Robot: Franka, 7 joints.
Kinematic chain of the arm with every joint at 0, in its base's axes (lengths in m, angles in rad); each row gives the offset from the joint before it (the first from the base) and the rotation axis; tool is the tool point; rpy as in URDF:
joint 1: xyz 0 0 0.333 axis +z
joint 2: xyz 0 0 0 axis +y
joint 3: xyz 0 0 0.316 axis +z
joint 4: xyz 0.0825 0 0 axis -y
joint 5: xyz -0.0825 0 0.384 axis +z
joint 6: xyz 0 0 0 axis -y
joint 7: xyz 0.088 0 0 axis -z
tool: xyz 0 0 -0.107 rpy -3.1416 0 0
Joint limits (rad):
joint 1: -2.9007..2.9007
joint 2: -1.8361..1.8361
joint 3: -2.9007..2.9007
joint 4: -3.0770..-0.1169
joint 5: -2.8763..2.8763
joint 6: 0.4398..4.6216
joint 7: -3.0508..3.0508
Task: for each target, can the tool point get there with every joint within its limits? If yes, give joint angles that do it. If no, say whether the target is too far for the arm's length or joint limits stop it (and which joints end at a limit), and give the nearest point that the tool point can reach.
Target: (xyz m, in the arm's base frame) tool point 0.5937 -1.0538 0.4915
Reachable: no: too far | nearest point 0.4175 -0.7411 0.4445 | short by 0.362 m
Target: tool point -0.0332 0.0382 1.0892
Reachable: yes | joints -0.5630 -0.6120 -0.2958 -0.9731 1.7790 1.1950 0.6530
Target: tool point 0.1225 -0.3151 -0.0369
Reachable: yes | joints -0.4421 0.9710 -0.5063 -2.3790 1.3701 2.3647 2.4536
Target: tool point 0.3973 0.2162 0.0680
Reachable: yes | joints -1.2380 -1.4770 2.0185 -2.2206 1.0333 2.0107 0.3058
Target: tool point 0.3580 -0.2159 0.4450
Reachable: yes | joints 1.7880 0.5147 -2.1401 -2.6254 -1.9111 1.6477 1.0046
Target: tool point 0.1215 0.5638 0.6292
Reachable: yes | joints 2.0584 -0.0494 -0.5961 -2.0079 0.5113 3.3238 0.0567
